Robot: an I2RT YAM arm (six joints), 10 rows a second.
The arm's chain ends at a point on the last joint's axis. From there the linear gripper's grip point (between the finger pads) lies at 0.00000 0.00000 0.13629 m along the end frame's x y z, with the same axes.
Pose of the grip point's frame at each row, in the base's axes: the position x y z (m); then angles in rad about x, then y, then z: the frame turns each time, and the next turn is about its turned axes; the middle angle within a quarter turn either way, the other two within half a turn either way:
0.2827 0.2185 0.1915 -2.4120 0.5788 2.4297
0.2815 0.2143 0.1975 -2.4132 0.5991 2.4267
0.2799 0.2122 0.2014 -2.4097 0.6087 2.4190
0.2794 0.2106 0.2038 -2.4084 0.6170 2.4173
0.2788 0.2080 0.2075 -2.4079 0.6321 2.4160
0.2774 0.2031 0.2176 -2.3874 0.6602 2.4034
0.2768 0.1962 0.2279 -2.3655 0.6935 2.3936
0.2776 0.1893 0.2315 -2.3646 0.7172 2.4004
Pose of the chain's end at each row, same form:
0.2081 0.1425 0.2765 -2.4120 0.5788 2.4297
0.2046 0.1394 0.2815 -2.4132 0.5991 2.4267
0.2020 0.1375 0.2846 -2.4097 0.6087 2.4190
0.2005 0.1362 0.2864 -2.4084 0.6170 2.4173
0.1983 0.1344 0.2892 -2.4079 0.6321 2.4160
0.1938 0.1294 0.2961 -2.3874 0.6602 2.4034
0.1897 0.1228 0.3027 -2.3655 0.6935 2.3936
0.1880 0.1173 0.3047 -2.3646 0.7172 2.4004

